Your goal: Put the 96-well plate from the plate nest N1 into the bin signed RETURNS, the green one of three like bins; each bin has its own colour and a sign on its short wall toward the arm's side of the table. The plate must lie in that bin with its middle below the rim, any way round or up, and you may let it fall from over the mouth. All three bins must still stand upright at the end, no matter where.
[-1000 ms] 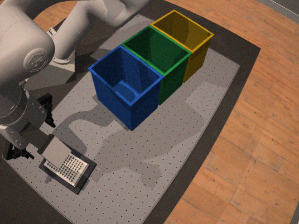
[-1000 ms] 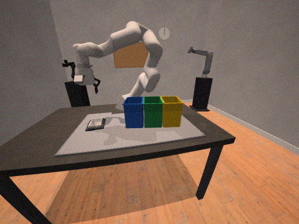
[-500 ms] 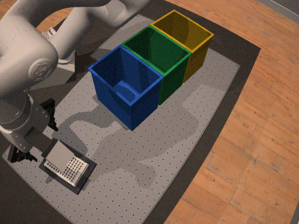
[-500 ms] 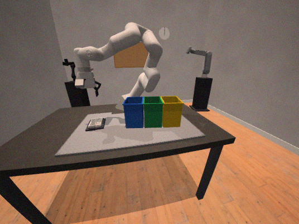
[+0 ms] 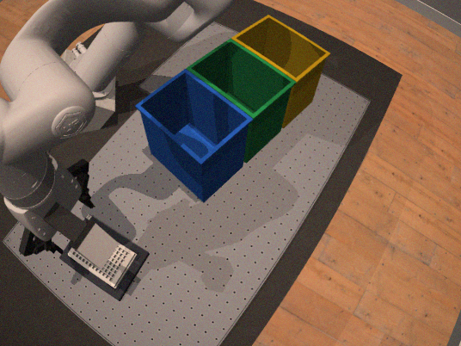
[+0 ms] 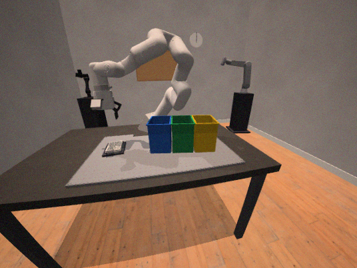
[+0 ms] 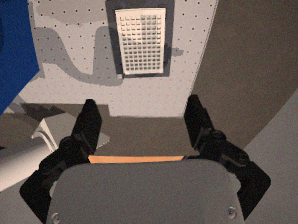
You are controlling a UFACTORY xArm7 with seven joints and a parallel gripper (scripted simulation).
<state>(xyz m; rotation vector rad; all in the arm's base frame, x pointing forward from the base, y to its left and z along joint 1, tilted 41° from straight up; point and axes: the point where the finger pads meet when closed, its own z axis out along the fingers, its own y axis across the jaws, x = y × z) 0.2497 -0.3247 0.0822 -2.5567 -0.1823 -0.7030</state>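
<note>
Right now my hand is 18 cm above the white 96-well plate. From my hand the other things lie so: blue bin (30 cm to the left, 12 cm below, 3 cm behind); green bin (43 cm to the left, 12 cm below, 3 cm behind); dark plate nest (20 cm below).
</note>
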